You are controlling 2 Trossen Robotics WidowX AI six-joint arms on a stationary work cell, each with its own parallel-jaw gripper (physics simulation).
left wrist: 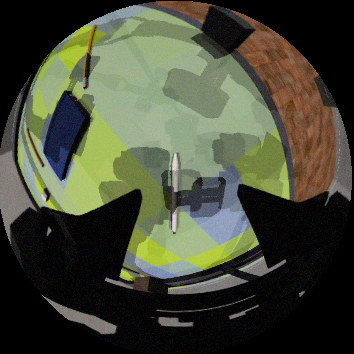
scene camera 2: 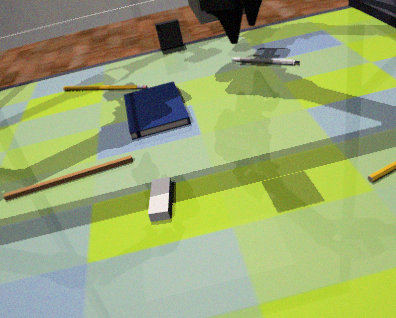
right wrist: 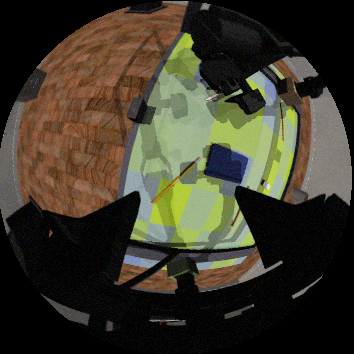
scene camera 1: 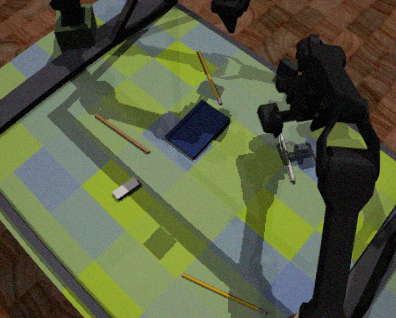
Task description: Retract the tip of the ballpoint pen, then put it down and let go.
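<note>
A brown pencil [scene camera 2: 128, 159] and an eraser [scene camera 2: 161, 189] rest on the table. My left gripper [scene camera 1: 293, 133] is open and holds nothing; I can see that gripper in the left wrist view [left wrist: 190, 191] and in the right wrist view [right wrist: 214, 86] too. My right gripper [right wrist: 188, 193] is open as well, and it holds nothing.
</note>
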